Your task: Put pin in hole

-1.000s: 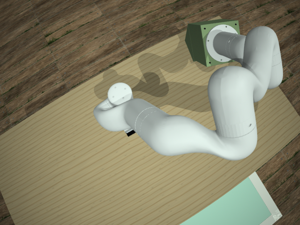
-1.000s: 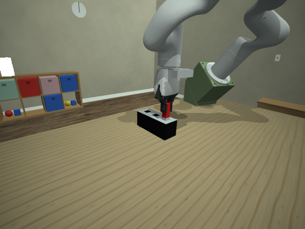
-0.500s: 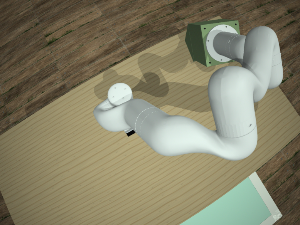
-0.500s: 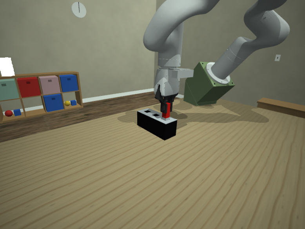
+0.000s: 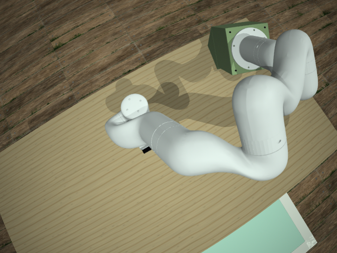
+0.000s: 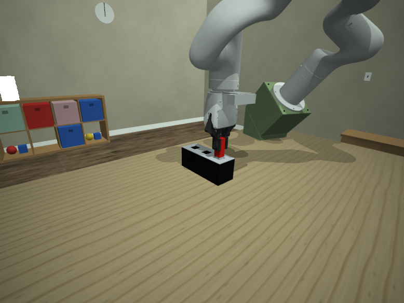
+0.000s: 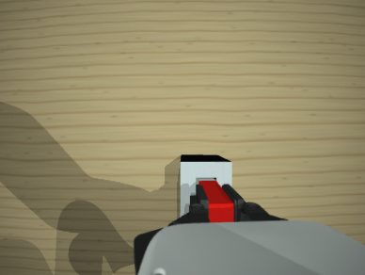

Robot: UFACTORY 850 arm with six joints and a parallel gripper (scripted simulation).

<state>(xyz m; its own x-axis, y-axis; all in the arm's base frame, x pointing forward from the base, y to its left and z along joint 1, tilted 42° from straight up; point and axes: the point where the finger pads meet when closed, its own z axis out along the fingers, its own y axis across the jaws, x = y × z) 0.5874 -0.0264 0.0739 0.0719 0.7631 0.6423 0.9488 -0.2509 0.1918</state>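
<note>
Now: the pin 1 cm below my hand. From my hand the other things lie so: block (9 cm below, 6 cm to the right, 1 cm behind).
</note>
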